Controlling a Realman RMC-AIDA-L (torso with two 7-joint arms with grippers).
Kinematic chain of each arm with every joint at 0, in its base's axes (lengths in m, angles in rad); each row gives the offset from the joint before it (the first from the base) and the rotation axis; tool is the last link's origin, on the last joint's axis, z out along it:
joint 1: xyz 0 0 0.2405 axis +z
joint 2: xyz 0 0 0 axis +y
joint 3: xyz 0 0 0.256 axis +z
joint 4: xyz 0 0 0 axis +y
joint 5: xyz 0 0 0.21 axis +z
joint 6: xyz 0 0 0 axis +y
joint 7: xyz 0 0 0.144 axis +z
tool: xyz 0 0 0
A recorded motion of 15 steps. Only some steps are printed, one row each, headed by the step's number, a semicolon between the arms.
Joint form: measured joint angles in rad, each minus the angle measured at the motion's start. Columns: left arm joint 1, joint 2, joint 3, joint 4, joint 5, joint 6, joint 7; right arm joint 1, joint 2, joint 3, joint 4, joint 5, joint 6, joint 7.
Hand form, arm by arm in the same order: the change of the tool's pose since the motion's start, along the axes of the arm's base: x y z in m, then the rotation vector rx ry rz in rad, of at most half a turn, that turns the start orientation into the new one. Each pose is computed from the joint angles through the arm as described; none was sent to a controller.
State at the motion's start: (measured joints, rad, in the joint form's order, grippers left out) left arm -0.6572 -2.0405 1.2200 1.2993 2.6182 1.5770 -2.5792; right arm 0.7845 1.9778 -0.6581 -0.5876 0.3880 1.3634 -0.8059
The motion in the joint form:
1: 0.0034 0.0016 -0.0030 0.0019 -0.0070 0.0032 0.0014; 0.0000 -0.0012 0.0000 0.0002 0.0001 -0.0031 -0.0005
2: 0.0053 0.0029 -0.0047 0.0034 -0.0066 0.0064 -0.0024; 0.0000 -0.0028 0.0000 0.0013 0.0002 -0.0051 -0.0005
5: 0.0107 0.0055 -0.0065 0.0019 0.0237 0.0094 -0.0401; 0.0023 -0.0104 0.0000 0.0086 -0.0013 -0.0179 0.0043
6: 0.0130 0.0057 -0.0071 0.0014 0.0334 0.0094 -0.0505; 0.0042 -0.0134 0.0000 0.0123 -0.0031 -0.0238 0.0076
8: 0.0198 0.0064 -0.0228 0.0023 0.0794 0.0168 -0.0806; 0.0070 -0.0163 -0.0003 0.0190 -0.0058 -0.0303 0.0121
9: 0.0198 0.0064 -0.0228 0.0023 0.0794 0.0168 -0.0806; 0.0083 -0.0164 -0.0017 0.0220 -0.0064 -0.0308 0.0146
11: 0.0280 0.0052 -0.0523 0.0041 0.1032 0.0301 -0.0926; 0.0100 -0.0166 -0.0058 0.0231 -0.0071 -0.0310 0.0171
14: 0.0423 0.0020 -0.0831 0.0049 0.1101 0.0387 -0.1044; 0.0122 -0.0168 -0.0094 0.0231 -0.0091 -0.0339 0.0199
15: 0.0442 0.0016 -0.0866 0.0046 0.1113 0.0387 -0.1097; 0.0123 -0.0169 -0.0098 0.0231 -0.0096 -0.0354 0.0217
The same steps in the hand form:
1: -0.0006 -0.0007 0.0008 -0.0010 -0.0062 0.0022; 0.0004 0.0006 0.0007 0.0033 -0.0021 0.0010
2: -0.0015 -0.0012 0.0017 0.0008 -0.0062 0.0085; 0.0008 0.0009 0.0013 0.0054 -0.0036 0.0008
5: -0.0082 -0.0018 0.0048 0.0239 0.0144 0.0553; 0.0025 0.0031 0.0040 0.0176 -0.0122 -0.0029
6: -0.0104 -0.0021 0.0056 0.0313 0.0207 0.0689; 0.0030 0.0042 0.0050 0.0224 -0.0164 -0.0050
8: -0.0198 -0.0029 0.0117 0.0622 0.0496 0.1197; 0.0036 0.0050 0.0053 0.0254 -0.0205 -0.0089
9: -0.0198 -0.0029 0.0117 0.0622 0.0496 0.1197; 0.0034 0.0050 0.0047 0.0233 -0.0207 -0.0110
11: -0.0275 -0.0051 0.0175 0.0827 0.0538 0.1619; 0.0029 0.0052 0.0044 0.0207 -0.0233 -0.0106
14: -0.0354 -0.0087 0.0214 0.1012 0.0392 0.2064; 0.0025 0.0061 0.0045 0.0212 -0.0284 -0.0090
15: -0.0365 -0.0090 0.0218 0.1059 0.0368 0.2150; 0.0026 0.0063 0.0046 0.0227 -0.0295 -0.0102

